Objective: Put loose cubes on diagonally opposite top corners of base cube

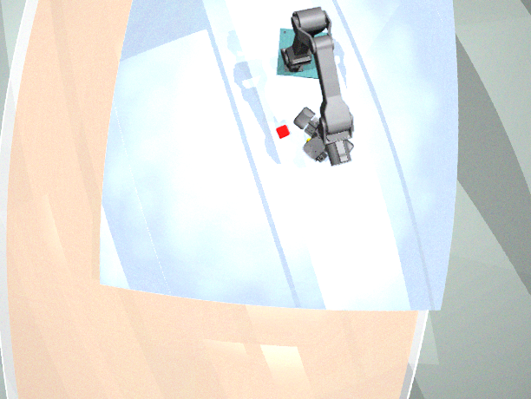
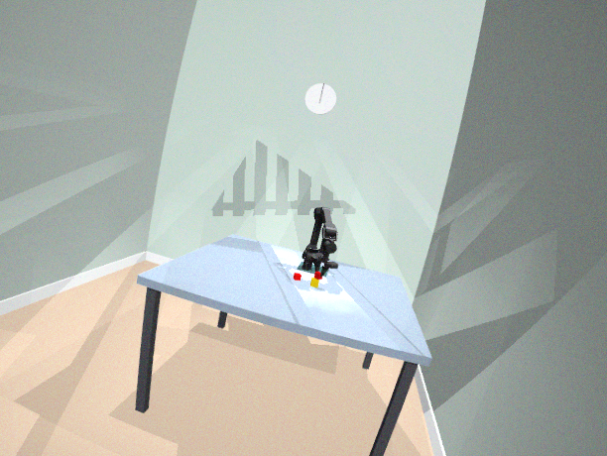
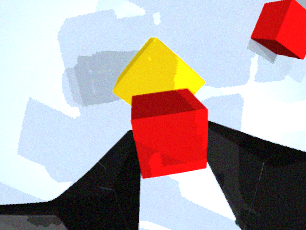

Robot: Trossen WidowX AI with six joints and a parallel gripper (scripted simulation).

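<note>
My gripper tip is now 1 cm short of the yellow cube, 1 cm to the left of it and 4 cm above it.
</note>
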